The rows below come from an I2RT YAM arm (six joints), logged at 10 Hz.
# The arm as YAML. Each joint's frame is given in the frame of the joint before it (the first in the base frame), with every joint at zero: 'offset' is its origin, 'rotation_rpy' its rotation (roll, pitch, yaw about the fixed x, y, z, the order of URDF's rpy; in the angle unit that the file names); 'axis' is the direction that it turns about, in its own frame. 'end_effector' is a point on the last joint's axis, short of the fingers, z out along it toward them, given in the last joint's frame.
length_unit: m
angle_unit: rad
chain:
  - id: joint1
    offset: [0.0, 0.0, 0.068]
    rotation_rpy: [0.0, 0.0, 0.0]
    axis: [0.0, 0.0, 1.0]
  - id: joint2
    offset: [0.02, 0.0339, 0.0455]
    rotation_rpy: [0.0, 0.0, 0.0]
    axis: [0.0, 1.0, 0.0]
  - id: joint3
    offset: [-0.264, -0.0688, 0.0]
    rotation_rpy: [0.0, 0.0, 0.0]
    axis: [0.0, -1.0, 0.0]
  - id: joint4
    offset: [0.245, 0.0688, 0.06]
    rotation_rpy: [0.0, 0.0, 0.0]
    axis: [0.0, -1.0, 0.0]
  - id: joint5
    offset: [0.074, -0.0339, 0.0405]
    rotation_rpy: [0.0, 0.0, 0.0]
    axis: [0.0, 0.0, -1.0]
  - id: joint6
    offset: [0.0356, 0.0, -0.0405]
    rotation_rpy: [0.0, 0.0, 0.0]
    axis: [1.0, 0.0, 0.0]
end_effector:
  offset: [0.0, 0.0, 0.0]
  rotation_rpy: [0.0, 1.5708, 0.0]
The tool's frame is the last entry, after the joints.
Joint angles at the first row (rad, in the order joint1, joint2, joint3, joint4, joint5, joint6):
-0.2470, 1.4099, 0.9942, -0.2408, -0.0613, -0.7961
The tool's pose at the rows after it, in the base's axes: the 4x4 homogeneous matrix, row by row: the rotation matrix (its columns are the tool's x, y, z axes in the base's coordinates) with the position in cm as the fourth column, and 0 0 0 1 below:
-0.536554, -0.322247, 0.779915, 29.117; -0.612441, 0.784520, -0.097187, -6.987; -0.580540, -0.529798, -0.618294, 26.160; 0, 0, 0, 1
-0.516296, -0.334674, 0.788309, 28.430; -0.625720, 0.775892, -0.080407, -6.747; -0.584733, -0.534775, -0.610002, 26.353; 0, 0, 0, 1
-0.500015, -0.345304, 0.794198, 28.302; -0.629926, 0.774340, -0.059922, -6.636; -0.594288, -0.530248, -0.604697, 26.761; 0, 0, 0, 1
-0.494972, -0.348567, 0.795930, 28.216; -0.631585, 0.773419, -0.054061, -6.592; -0.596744, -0.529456, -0.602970, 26.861; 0, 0, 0, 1
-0.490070, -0.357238, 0.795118, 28.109; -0.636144, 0.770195, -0.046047, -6.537; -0.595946, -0.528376, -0.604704, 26.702; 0, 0, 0, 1
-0.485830, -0.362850, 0.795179, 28.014; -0.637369, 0.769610, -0.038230, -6.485; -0.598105, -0.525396, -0.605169, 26.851; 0, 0, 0, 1
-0.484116, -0.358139, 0.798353, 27.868; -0.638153, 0.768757, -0.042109, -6.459; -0.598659, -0.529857, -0.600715, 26.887; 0, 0, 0, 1
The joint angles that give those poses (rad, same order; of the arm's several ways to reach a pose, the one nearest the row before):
-0.2470, 1.3608, 0.9528, -0.2623, -0.0966, -0.8160
-0.2470, 1.3285, 0.9327, -0.2654, -0.1150, -0.8299
-0.2470, 1.3192, 0.9403, -0.2776, -0.1365, -0.8330
-0.2470, 1.3146, 0.9403, -0.2807, -0.1426, -0.8345
-0.2470, 1.3116, 0.9327, -0.2792, -0.1503, -0.8406
-0.2470, 1.3070, 0.9357, -0.2884, -0.1580, -0.8422
-0.2470, 1.2993, 0.9296, -0.2838, -0.1550, -0.8421

